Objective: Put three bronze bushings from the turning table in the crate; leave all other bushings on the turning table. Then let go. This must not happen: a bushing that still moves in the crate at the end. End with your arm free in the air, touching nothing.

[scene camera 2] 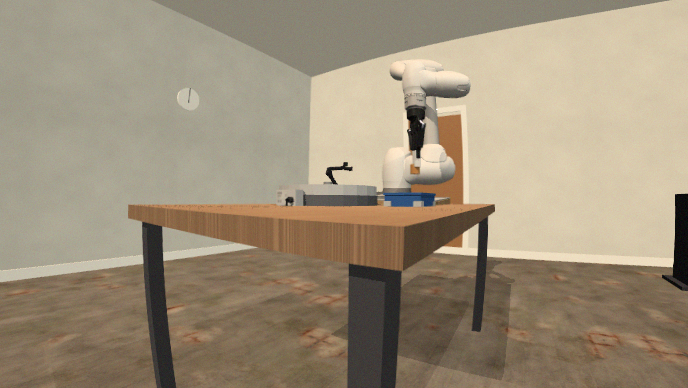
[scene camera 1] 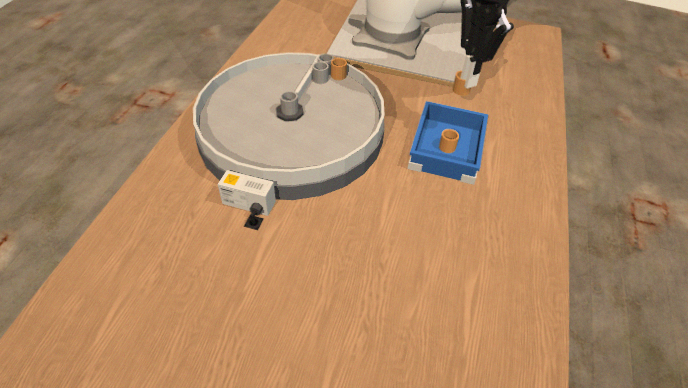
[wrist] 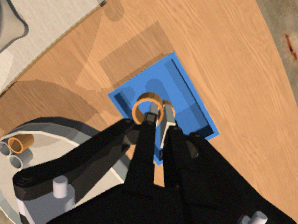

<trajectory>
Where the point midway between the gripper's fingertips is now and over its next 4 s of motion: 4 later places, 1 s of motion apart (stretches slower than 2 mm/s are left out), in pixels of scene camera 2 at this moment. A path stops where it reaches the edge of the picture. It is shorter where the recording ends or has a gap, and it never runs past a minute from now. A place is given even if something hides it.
My gripper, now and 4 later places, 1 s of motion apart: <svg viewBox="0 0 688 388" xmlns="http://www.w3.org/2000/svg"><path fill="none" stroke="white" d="M416 167L416 185L416 193L416 197L416 185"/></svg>
</trajectory>
